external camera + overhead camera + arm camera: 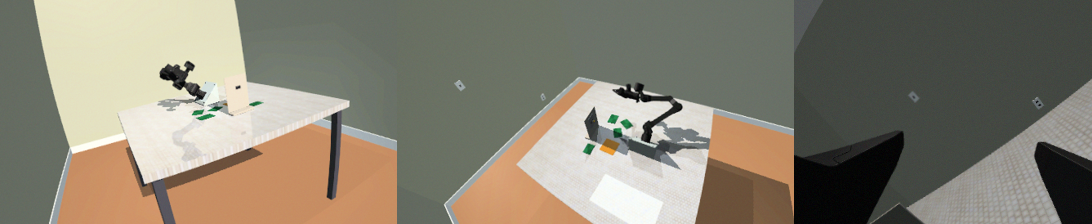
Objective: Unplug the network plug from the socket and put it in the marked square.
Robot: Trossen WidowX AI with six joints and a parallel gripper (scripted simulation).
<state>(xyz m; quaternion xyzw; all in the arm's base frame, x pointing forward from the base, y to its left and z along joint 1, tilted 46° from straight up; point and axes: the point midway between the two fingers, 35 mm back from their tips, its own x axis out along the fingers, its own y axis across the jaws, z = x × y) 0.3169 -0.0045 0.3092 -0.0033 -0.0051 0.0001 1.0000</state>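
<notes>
My gripper tip is now 8 cm short of the plug, 26 cm to the right of it and 13 cm above it. Also, from my gripper tip: orange marked square 9 cm behind, 34 cm to the left, 28 cm below; upright panel 10 cm ahead, 27 cm to the left, 18 cm below.
</notes>
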